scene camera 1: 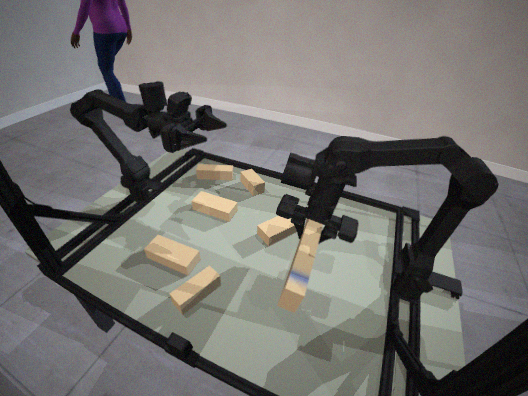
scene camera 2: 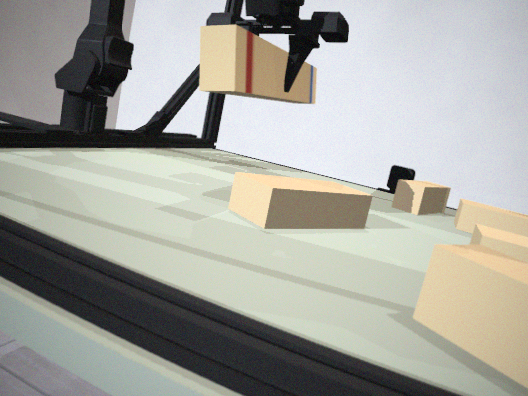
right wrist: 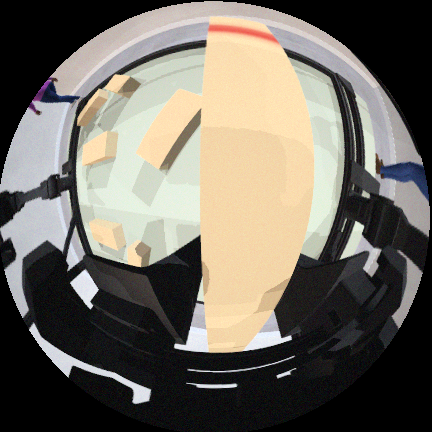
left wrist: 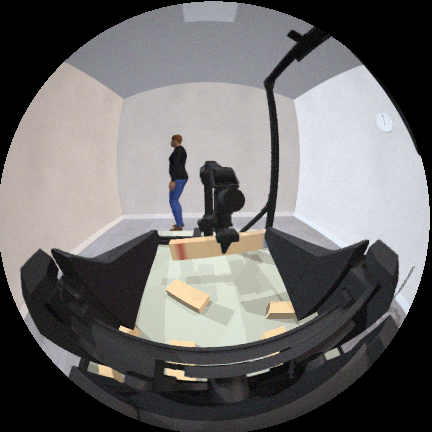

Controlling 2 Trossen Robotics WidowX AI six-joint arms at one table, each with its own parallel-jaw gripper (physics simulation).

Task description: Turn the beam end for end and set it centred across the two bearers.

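Frame: origin at the left arm's base, x ahead, y left, z up, level; metres.
Where they show: left gripper, fingertip midpoint: (scene camera 1: 217, 132) (left wrist: 212, 234); right gripper, fingertip midpoint: (left wrist: 222, 250); left arm's base, origin of the base link: (scene camera 1: 140, 195) (right wrist: 70, 182); right arm's base, origin of the base link: (scene camera 1: 406, 290) (scene camera 2: 80, 131) (right wrist: 352, 205).
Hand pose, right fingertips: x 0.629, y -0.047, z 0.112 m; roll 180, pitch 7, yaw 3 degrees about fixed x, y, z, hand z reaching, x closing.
Observation:
Things, the pixels of their top centre, and the offset from my right fingertips.
- long wooden beam, middle of its top: (right wrist: 232, 331) (scene camera 2: 281, 44) (scene camera 1: 312, 224) (left wrist: 225, 233) dx +0.004, dy -0.009, dz +0.066 m
- block, middle of its top: (scene camera 2: 307, 184) (right wrist: 166, 124) (scene camera 1: 281, 222) (left wrist: 185, 292) dx -0.113, dy +0.127, dz -0.093 m
The long wooden beam (scene camera 1: 304, 261) (scene camera 2: 225, 60) (left wrist: 200, 248) (right wrist: 255, 175) is in the air above the table, its blue-banded end toward the front in scene camera 1 and its red band toward the back. My right gripper (scene camera 1: 314, 228) (right wrist: 231, 239) is shut on it between the bands. My left gripper (scene camera 1: 215, 132) is open and empty, high and well away from the beam. Several plain wooden blocks lie on the table; I cannot tell which two are the bearers. One block (scene camera 1: 272, 231) (scene camera 2: 317, 207) (left wrist: 187, 296) (right wrist: 170, 131) lies nearest the beam.
Other blocks (scene camera 1: 215, 172) (scene camera 1: 252, 181) (scene camera 1: 214, 205) lie at the back left; two more (scene camera 1: 172, 254) (scene camera 1: 196, 289) lie at the front left. A black frame (scene camera 1: 220, 376) edges the table. Two people stand beyond it.

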